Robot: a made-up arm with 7 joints.
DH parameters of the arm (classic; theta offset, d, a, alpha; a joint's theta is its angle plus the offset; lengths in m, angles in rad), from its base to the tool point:
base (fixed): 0 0 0 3.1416
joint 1: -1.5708 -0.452 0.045 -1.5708
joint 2: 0 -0.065 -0.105 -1.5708
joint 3: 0 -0.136 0.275 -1.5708
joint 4: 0 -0.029 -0.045 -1.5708
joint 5: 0 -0.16 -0.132 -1.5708
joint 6: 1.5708 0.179 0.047 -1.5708
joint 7: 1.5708 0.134 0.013 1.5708
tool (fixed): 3.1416 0.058 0 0
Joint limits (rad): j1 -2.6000..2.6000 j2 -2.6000..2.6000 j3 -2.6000..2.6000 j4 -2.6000..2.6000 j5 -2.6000..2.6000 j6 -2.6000..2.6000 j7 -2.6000..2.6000
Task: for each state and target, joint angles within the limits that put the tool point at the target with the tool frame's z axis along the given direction. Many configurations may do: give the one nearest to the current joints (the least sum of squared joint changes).
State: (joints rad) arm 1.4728 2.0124 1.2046 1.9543 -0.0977 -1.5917 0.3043
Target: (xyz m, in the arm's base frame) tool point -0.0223 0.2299 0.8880 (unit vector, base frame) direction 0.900 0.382 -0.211
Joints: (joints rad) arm 1.4604 1.8812 0.6142 1.5147 -0.1211 -1.8851 0.4201
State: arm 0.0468 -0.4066 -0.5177 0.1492 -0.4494 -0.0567 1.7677
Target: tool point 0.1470 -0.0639 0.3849 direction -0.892 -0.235 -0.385
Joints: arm -0.1696 -0.0656 0.1180 -0.2898 -0.1372 0.1677 1.9758
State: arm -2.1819 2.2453 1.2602 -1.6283 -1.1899 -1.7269 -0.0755
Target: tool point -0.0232 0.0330 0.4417 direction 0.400 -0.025 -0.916
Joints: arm -2.3055 2.2134 0.9457 -1.3468 -1.2269 -1.2611 -0.4984
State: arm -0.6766 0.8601 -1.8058 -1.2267 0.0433 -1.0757 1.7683
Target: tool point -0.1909 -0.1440 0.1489 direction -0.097 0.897 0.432
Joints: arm -0.8529 0.6959 -2.3053 -1.2198 -0.1577 -0.8907 1.5135
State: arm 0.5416 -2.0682 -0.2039 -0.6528 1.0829 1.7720 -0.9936
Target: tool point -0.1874 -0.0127 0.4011 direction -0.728 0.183 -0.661
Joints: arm 0.7112 -1.8587 -0.9186 -0.1616 1.6383 1.6916 -0.1784
